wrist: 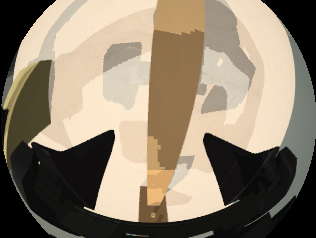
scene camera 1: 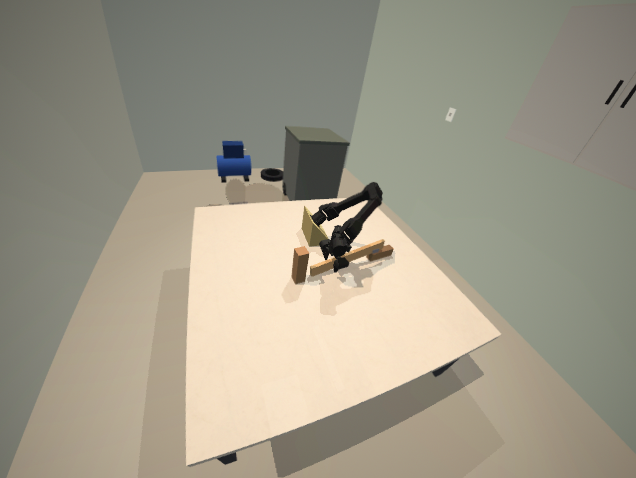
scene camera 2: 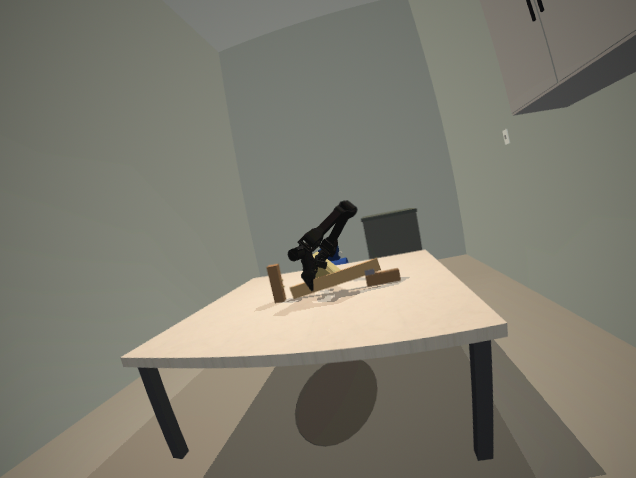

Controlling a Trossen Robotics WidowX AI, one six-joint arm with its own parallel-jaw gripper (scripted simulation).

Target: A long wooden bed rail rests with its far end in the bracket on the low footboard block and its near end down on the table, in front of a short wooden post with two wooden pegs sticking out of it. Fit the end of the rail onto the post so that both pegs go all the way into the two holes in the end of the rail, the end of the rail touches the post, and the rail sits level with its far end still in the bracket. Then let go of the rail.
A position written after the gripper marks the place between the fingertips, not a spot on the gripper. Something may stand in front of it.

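Gripper [wrist: 160, 136] open, holding nothing. Also present: a wooden bed rail [scene camera 2: 355, 272].
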